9 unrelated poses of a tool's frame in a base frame.
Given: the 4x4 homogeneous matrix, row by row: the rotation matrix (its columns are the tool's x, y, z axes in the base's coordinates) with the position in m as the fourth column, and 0 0 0 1 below. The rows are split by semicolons.
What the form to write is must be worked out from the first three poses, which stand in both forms.
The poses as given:
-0.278 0.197 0.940 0.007; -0.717 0.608 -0.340 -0.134; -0.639 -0.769 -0.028 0.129; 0 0 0 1
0.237 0.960 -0.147 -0.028; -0.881 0.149 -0.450 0.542; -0.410 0.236 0.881 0.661; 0 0 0 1
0.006 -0.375 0.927 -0.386; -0.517 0.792 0.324 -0.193; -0.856 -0.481 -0.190 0.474; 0 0 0 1
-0.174 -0.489 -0.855 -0.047; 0.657 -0.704 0.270 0.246; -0.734 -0.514 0.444 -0.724; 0 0 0 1
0.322 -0.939 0.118 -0.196; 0.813 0.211 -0.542 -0.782; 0.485 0.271 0.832 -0.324; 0 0 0 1
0.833 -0.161 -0.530 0.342; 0.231 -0.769 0.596 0.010; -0.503 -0.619 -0.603 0.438; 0 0 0 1
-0.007 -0.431 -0.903 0.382; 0.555 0.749 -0.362 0.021; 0.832 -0.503 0.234 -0.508; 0 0 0 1
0.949 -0.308 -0.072 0.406; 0.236 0.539 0.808 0.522; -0.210 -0.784 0.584 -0.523; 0 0 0 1
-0.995 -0.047 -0.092 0.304; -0.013 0.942 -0.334 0.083; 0.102 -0.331 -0.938 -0.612; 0 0 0 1
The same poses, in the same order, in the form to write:
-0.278 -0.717 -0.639 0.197 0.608 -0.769 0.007 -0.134 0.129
0.237 -0.881 -0.410 0.960 0.149 0.236 -0.028 0.542 0.661
0.006 -0.517 -0.856 -0.375 0.792 -0.481 -0.386 -0.193 0.474
-0.174 0.657 -0.734 -0.489 -0.704 -0.514 -0.047 0.246 -0.724
0.322 0.813 0.485 -0.939 0.211 0.271 -0.196 -0.782 -0.324
0.833 0.231 -0.503 -0.161 -0.769 -0.619 0.342 0.010 0.438
-0.007 0.555 0.832 -0.431 0.749 -0.503 0.382 0.021 -0.508
0.949 0.236 -0.210 -0.308 0.539 -0.784 0.406 0.522 -0.523
-0.995 -0.013 0.102 -0.047 0.942 -0.331 0.304 0.083 -0.612

